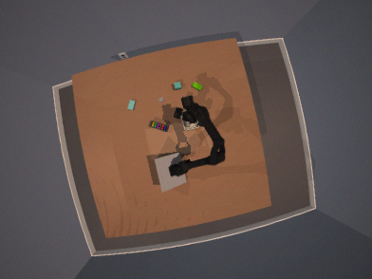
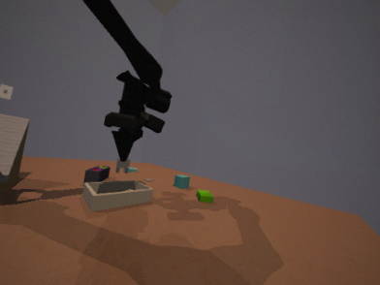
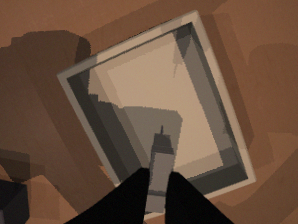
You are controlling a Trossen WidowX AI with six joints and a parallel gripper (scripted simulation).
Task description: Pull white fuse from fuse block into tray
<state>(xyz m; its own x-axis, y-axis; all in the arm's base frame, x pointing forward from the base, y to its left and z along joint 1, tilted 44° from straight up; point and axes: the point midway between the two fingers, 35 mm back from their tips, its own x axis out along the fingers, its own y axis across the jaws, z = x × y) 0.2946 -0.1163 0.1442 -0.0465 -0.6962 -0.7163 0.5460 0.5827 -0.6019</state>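
Right now my gripper tip is 10 mm above the white fuse. From my gripper tip the other things lie so: pale tray: 90 mm below; teal cube: 250 mm ahead, 70 mm below, 20 mm to the left; green block: 210 mm ahead, 110 mm to the right, 80 mm below.
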